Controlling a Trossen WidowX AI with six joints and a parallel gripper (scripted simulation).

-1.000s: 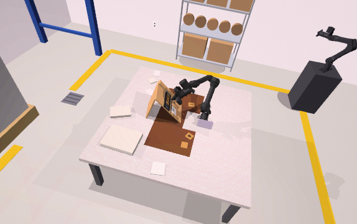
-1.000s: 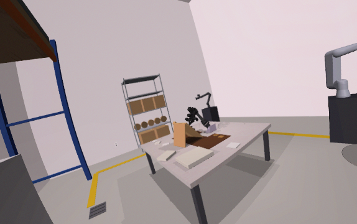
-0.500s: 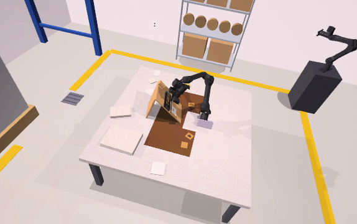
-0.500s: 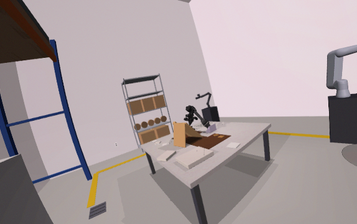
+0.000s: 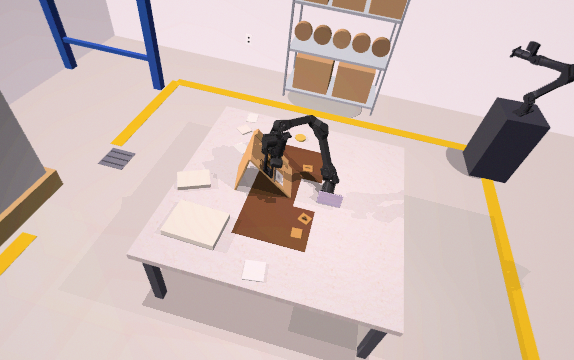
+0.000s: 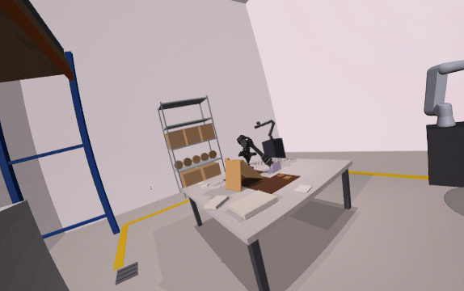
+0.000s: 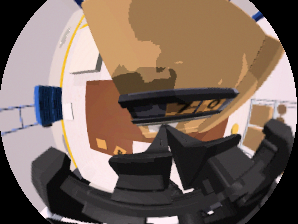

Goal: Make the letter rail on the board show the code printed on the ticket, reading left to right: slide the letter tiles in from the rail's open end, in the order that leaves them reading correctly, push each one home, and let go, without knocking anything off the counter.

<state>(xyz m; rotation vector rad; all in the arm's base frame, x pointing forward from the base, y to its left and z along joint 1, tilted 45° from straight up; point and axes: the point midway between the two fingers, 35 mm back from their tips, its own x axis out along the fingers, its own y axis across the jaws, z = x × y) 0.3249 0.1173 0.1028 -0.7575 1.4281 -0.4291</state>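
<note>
The tan letter tile is 3 cm to the right of my gripper tip, 3 cm ahead of it and 2 cm below it. Round my gripper tip: ticket: 10 cm below, 4 cm behind, 2 cm to the right; cream box: 36 cm to the left, 31 cm ahead, 17 cm below; brown mat: 19 cm below, 12 cm behind, 2 cm to the right.
</note>
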